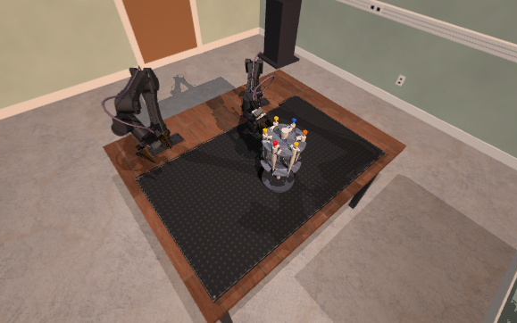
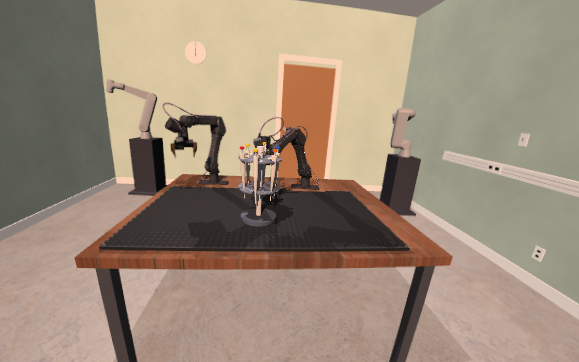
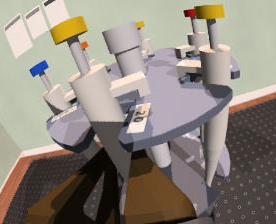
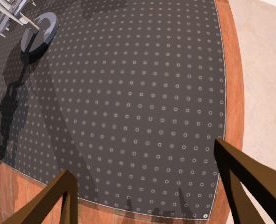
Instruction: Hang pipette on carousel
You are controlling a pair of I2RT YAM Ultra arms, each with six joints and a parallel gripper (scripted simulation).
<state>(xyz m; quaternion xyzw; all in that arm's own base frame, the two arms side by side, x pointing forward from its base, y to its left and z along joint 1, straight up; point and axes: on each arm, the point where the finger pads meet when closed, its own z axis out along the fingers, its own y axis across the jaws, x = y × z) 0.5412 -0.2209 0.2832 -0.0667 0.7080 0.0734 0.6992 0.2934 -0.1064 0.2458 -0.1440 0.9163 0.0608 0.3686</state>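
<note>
The pipette is 2 cm below my left hand and 1 cm to the right of it.
</note>
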